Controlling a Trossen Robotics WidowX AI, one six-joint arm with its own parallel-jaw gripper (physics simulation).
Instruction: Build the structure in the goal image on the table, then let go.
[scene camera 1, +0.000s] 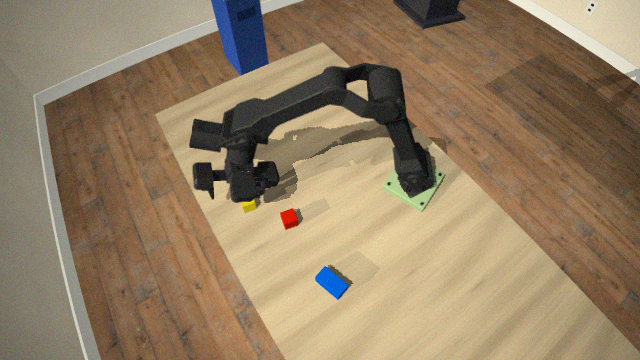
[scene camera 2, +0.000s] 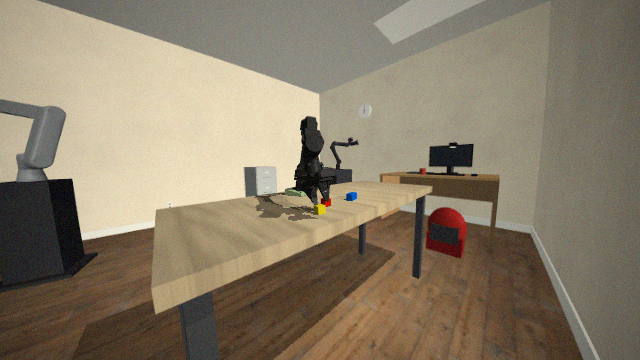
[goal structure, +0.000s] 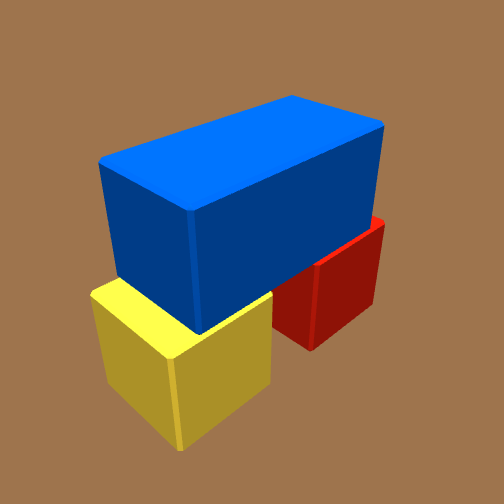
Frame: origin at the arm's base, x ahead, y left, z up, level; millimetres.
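Where they show: gripper, fingertip midpoint: (scene camera 1: 231, 197) (scene camera 2: 321, 203); arm's base, link origin: (scene camera 1: 414, 182) (scene camera 2: 299, 189).
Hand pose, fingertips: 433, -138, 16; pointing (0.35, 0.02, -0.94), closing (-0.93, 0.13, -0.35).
Each offset is from my fingertips to the top centre of the thing, as dx, dy, dz. Level surfaces: height alone.
A yellow cube {-31, +13, -12} (scene camera 1: 249, 206) (scene camera 2: 320, 209) lies on the table, partly hidden under the gripper in scene camera 1. A red cube {-109, +97, -11} (scene camera 1: 289, 219) (scene camera 2: 327, 202) lies a little apart from it. A blue block {-135, +277, -11} (scene camera 1: 331, 282) (scene camera 2: 351, 196), longer than the cubes, lies farther off on the table. My gripper (scene camera 2: 321, 200) is open with nothing between its fingers; it hangs low, right by the yellow cube and close to the red one. In scene camera 1 the fingertips are hidden by the gripper's own body.
The arm's green base plate (scene camera 1: 422, 205) (scene camera 2: 295, 192) is on the table {dz -44} (scene camera 1: 400, 300) (scene camera 2: 210, 240). A blue cabinet (scene camera 1: 242, 40) stands on the floor past one table end. In scene camera 2 a desk (scene camera 2: 465, 187) and a red bin-like object (scene camera 2: 446, 220) stand beyond the table.
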